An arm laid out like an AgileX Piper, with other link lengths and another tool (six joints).
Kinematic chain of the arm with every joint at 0, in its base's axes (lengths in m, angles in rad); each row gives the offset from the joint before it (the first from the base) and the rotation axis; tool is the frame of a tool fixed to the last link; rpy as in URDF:
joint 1: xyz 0 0 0.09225 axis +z
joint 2: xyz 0 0 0 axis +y
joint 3: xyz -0.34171 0 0.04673 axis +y
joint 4: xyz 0.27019 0 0.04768 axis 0.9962 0 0.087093
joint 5: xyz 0 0 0 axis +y
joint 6: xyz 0.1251 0 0.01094 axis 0.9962 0 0.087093
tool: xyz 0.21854 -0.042 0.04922 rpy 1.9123 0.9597 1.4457
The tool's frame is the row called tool.
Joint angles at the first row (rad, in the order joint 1, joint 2, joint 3, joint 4, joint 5, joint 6):
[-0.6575, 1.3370, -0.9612, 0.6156, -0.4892, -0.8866]
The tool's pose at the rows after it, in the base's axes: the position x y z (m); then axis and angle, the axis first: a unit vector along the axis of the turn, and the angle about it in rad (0 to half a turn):
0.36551 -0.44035 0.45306 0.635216 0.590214 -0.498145 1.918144
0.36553 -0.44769 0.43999 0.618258 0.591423 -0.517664 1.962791
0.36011 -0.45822 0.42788 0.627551 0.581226 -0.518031 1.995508
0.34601 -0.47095 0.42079 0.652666 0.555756 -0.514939 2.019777
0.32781 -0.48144 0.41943 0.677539 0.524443 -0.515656 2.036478
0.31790 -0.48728 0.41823 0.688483 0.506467 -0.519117 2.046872
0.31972 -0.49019 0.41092 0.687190 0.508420 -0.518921 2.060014
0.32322 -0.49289 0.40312 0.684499 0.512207 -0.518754 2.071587
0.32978 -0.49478 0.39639 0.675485 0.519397 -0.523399 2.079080
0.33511 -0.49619 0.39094 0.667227 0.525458 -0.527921 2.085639
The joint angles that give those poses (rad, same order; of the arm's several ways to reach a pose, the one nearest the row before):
[-0.6575, 1.3501, -0.9612, 0.6699, -0.4892, -1.0589]
[-0.6575, 1.3671, -0.9612, 0.7257, -0.4928, -1.1523]
[-0.6575, 1.3879, -0.9612, 0.7803, -0.5151, -1.1862]
[-0.6575, 1.4074, -0.9612, 0.8393, -0.5632, -1.1942]
[-0.6575, 1.4200, -0.9612, 0.8903, -0.6200, -1.1964]
[-0.6575, 1.4307, -0.9613, 0.9124, -0.6562, -1.1964]
[-0.6575, 1.4427, -0.9612, 0.9187, -0.6577, -1.2004]
[-0.6575, 1.4568, -0.9612, 0.9187, -0.6577, -1.2005]
[-0.6575, 1.4735, -0.9612, 0.9035, -0.6577, -1.2005]
[-0.6575, 1.4870, -0.9612, 0.8912, -0.6577, -1.2029]

